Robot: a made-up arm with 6 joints. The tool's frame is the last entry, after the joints.
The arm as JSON. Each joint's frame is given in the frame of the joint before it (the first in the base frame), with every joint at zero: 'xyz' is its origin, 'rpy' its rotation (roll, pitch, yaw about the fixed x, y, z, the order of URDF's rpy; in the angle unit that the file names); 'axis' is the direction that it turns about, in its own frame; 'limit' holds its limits. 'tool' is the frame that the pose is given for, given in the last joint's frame.
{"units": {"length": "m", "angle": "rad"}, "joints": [
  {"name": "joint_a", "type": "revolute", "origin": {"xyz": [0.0, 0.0, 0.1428], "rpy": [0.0, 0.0, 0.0]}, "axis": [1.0, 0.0, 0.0], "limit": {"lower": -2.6, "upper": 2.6}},
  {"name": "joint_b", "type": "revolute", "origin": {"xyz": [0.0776, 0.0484, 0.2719], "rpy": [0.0, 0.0, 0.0]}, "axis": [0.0, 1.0, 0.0], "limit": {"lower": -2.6, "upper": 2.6}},
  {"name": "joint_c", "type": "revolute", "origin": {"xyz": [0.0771, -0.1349, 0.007], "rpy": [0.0, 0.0, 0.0]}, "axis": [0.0, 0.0, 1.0], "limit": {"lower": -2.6, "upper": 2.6}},
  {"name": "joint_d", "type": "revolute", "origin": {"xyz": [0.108, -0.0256, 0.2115], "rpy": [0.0, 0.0, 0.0]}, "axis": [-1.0, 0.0, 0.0], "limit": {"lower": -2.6, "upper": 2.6}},
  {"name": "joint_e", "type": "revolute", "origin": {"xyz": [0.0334, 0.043, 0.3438], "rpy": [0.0, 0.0, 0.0]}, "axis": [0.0, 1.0, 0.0], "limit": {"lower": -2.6, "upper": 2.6}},
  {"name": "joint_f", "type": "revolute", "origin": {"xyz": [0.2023, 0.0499, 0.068], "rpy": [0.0, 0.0, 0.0]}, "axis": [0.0, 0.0, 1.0], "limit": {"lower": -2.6, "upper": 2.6}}
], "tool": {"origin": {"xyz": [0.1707, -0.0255, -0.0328], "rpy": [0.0, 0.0, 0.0]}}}
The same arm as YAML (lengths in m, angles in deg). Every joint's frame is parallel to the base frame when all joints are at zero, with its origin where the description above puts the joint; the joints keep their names.
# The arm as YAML. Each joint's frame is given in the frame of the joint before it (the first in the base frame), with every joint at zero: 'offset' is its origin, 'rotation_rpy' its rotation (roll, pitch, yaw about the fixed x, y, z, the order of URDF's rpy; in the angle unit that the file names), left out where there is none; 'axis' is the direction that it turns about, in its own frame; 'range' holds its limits. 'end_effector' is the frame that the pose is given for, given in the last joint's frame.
length_unit: m
angle_unit: deg
chain:
  - id: joint_a
    offset: [0.0, 0.0, 0.1428]
    axis: "+x"
    range: [-148.97, 148.97]
  - id: joint_b
    offset: [0.0776, 0.0484, 0.2719]
    axis: "+y"
    range: [-148.97, 148.97]
  - id: joint_c
    offset: [0.0771, -0.1349, 0.007]
    axis: "+z"
    range: [-148.97, 148.97]
  - id: joint_d
    offset: [0.108, -0.0256, 0.2115]
    axis: "-x"
    range: [-148.97, 148.97]
  - id: joint_e
    offset: [0.0334, 0.043, 0.3438]
    axis: "+y"
    range: [-148.97, 148.97]
  - id: joint_f
    offset: [0.2023, 0.0499, 0.068]
    axis: "+z"
    range: [-148.97, 148.97]
end_effector:
  offset: [0.1707, -0.0255, -0.0328]

